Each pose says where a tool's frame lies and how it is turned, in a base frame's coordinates. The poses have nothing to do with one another.
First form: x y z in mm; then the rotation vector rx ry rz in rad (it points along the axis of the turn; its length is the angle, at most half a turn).
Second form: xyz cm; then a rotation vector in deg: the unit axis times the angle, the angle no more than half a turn. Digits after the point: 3 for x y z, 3 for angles.
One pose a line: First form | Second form
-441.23, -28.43, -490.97, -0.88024, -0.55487, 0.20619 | -44.123, -2.843, -49.097, -50.434, -31.792, 11.814
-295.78, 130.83, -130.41, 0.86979, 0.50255, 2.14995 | -29.578, 13.083, -13.041, 49.835, 28.794, 123.183
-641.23, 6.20, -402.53, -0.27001, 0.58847, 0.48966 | -64.123, 0.620, -40.253, -15.470, 33.717, 28.055
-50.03, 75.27, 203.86, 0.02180, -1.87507, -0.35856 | -5.003, 7.527, 20.386, 1.249, -107.434, -20.544
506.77, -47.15, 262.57, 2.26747, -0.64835, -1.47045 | 50.677, -4.715, 26.257, 129.916, -37.148, -84.251
